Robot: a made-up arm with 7 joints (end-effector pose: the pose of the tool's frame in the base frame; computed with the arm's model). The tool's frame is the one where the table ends.
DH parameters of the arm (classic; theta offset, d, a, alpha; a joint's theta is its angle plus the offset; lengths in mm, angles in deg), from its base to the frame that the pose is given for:
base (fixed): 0 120 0 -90
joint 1: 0 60 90 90
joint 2: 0 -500 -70 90
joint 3: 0 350 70 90
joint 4: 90 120 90 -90
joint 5: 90 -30 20 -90
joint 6: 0 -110 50 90
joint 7: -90 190 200 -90
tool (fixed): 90 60 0 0
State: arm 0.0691 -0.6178 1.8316 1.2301 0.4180 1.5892 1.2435
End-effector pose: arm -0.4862 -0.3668 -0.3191 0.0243 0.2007 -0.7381
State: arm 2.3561 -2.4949 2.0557 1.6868 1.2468 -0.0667 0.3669
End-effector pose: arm -0.5141 0.3763 0.3353 -2.5761 -1.4975 -0.8257
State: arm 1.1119 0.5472 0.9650 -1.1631 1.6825 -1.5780 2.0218
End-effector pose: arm -0.0877 -0.3712 -0.5483 -0.2457 -2.7552 -1.2911
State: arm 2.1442 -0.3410 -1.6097 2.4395 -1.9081 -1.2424 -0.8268
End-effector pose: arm -0.2966 -0.2712 0.8629 -0.6758 0.1713 0.7030
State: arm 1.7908 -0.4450 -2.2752 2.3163 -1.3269 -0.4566 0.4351
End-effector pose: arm -0.2373 0.2047 0.4191 -2.5358 1.1706 0.8332
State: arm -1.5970 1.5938 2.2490 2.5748 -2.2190 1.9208 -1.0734
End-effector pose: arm 0.1967 0.3566 0.4603 -0.0678 -0.7600 -1.5955
